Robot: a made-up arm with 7 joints. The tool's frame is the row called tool. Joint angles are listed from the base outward. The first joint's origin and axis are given. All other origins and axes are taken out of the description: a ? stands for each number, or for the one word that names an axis. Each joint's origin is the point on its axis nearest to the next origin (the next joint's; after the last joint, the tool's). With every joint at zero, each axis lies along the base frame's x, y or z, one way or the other. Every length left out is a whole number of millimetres.
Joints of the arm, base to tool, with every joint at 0 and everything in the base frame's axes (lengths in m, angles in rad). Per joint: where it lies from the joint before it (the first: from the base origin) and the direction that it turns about. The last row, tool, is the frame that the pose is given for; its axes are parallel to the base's.
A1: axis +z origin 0 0 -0.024
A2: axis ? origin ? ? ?
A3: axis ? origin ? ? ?
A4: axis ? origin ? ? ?
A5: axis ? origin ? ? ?
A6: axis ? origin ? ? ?
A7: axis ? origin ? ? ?
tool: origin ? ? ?
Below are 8 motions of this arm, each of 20 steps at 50 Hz.
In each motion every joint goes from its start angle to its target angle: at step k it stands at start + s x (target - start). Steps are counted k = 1, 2, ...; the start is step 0. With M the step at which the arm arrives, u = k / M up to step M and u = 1 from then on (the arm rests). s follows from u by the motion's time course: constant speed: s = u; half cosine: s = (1 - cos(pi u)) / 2; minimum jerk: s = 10 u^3 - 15 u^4 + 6 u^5.
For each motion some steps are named. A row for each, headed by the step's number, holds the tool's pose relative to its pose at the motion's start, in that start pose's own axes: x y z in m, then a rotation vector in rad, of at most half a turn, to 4 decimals.
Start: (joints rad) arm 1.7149 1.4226 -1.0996 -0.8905 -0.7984 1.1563 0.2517
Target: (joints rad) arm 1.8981 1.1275 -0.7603 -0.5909 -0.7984 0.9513 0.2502
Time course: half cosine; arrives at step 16
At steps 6, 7, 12, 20:
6: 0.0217 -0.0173 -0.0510 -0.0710 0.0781 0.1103
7: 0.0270 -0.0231 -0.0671 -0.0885 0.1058 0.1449
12: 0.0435 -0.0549 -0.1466 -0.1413 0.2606 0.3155
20: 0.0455 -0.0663 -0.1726 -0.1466 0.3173 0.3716

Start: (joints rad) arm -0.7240 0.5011 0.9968 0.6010 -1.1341 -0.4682 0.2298
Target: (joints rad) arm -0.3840 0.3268 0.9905 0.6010 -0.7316 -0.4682 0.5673
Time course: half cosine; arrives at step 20
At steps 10, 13, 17, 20:
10: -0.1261 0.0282 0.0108 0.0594 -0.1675 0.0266
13: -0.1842 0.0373 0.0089 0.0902 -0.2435 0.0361
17: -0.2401 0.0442 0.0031 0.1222 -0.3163 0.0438
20: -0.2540 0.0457 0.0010 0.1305 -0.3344 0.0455

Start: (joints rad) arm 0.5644 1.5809 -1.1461 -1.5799 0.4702 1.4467 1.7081
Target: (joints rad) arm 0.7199 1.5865 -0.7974 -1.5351 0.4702 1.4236 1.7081
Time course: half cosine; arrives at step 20
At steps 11, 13, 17, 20:
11: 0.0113 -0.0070 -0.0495 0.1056 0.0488 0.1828
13: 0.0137 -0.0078 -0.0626 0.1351 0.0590 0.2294
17: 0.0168 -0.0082 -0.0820 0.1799 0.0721 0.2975
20: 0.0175 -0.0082 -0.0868 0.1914 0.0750 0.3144

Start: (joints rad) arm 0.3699 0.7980 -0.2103 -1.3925 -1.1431 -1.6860 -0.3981
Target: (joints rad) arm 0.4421 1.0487 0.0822 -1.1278 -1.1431 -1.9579 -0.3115
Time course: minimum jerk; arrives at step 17
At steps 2, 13, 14, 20:
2: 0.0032 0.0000 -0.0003 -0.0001 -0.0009 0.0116
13: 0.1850 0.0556 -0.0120 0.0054 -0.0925 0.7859
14: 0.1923 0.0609 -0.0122 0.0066 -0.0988 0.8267
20: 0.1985 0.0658 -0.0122 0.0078 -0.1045 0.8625

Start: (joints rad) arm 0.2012 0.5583 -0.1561 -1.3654 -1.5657 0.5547 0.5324
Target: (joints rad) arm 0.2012 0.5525 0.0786 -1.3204 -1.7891 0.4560 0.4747
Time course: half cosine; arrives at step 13
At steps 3, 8, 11, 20:
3: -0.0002 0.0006 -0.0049 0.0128 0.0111 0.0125
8: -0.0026 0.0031 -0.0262 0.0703 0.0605 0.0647
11: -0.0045 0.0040 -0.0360 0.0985 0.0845 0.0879
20: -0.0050 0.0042 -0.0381 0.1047 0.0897 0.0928

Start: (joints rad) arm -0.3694 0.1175 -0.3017 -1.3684 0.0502 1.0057 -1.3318
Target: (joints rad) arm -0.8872 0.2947 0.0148 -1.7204 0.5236 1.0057 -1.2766
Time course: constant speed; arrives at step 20
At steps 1, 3, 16, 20:
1: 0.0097 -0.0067 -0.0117 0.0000 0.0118 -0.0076
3: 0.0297 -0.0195 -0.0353 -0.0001 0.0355 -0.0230
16: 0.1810 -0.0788 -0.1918 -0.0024 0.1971 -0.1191
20: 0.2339 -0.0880 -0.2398 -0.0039 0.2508 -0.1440

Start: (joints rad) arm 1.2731 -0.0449 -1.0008 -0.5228 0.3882 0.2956 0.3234
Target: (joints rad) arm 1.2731 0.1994 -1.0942 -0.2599 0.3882 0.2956 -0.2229
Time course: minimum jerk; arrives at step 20
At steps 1, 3, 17, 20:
1: 0.0000 0.0001 0.0001 -0.0004 0.0003 0.0000
3: 0.0011 0.0020 0.0032 -0.0084 0.0059 -0.0009
17: 0.0300 0.0754 0.1046 -0.2710 0.2112 -0.1299
20: 0.0305 0.0774 0.1071 -0.2768 0.2167 -0.1360

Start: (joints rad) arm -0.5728 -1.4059 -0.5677 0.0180 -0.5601 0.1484 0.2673
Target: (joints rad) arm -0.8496 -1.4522 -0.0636 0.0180 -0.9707 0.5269 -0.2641
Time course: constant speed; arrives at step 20
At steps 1, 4, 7, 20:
1: -0.0037 -0.0013 0.0006 0.0227 -0.0012 -0.0108
4: -0.0154 -0.0066 0.0019 0.0959 -0.0033 -0.0415
7: -0.0281 -0.0139 0.0021 0.1767 -0.0029 -0.0689
20: -0.0899 -0.0636 -0.0239 0.6043 0.0314 -0.1155

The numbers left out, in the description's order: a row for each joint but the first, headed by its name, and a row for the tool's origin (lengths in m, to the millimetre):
A2: axis -x, xyz -0.453 0.04 0
A3: axis +z, xyz 0 -0.256 -0.11
A4: axis -x, xyz -0.031 -0.016 0
A5: axis +y, xyz 0 0.061 0.165
A6: axis -z, xyz 0.101 0 -0.088
A7: axis -y, xyz 0.112 -0.084 0
tool: xyz -0.049 0 0.169

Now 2 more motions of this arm.
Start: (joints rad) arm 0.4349 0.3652 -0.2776 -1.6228 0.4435 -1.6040 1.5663
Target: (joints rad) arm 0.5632 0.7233 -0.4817 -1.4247 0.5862 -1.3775 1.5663
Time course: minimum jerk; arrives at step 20
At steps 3, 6, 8, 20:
3: 0.0019 0.0004 -0.0014 -0.0085 0.0143 -0.0022
6: 0.0113 0.0022 -0.0086 -0.0520 0.0880 -0.0117
8: 0.0218 0.0043 -0.0169 -0.1006 0.1714 -0.0187
20: 0.0656 0.0126 -0.0554 -0.3031 0.5365 0.0034

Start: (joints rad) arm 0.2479 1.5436 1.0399 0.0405 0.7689 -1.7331 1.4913
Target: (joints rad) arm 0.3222 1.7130 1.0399 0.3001 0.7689 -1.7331 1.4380
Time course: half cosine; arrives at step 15
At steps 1, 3, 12, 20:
1: -0.0001 0.0002 0.0004 -0.0029 0.0036 -0.0019
3: -0.0005 0.0022 0.0035 -0.0254 0.0316 -0.0170
12: 0.0004 0.0219 0.0293 -0.2329 0.3029 -0.1661
20: 0.0011 0.0243 0.0318 -0.2565 0.3353 -0.1843

